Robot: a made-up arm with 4 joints.
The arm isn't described. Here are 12 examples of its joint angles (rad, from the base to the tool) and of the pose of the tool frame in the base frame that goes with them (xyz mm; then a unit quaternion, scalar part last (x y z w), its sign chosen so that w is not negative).
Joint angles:
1: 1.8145 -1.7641 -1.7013 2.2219
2: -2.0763 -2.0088 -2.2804 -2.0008
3: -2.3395 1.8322 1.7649 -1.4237
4: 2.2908 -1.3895 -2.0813 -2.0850
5: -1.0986 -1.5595 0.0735 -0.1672
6: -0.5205 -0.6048 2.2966 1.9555
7: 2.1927 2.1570 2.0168 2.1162
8: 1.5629 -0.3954 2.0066 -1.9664
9: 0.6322 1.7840 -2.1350 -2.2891
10: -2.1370 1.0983 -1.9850 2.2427
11: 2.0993 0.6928 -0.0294 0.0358
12: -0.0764 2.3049 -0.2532 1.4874
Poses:
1: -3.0 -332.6 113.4 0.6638 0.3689 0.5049 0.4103
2: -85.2 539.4 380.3 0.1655 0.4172 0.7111 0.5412
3: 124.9 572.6 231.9 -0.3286 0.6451 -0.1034 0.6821
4: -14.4 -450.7 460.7 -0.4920 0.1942 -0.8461 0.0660
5: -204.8 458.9 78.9 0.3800 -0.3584 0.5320 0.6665
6: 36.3 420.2 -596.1 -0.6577 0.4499 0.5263 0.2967
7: -17.6 -508.8 709.2 -0.2670 0.3166 -0.6402 0.6470
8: -47.7 -572.5 -96.3 -0.4952 -0.8214 0.2795 0.0441
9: -90.0 -445.1 -331.1 0.8735 0.0741 -0.4776 0.0578
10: -109.5 436.9 102.7 0.3626 -0.6606 -0.5878 0.2943
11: 282.7 -280.7 377.7 -0.8139 -0.2824 -0.1561 0.4831
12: 28.6 -370.2 -306.4 -0.0056 -0.1045 -0.3986 0.9112
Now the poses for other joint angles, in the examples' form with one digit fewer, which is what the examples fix.
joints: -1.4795 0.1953 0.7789 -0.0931
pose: 277 492 125 0.337 0.104 -0.085 0.932
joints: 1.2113 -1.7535 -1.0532 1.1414
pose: -172 -215 -164 0.333 0.613 0.619 0.360
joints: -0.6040 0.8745 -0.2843 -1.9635
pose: 41 139 -331 0.160 0.361 -0.912 0.107
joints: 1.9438 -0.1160 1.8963 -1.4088
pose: 84 -567 109 0.716 0.606 -0.265 0.223
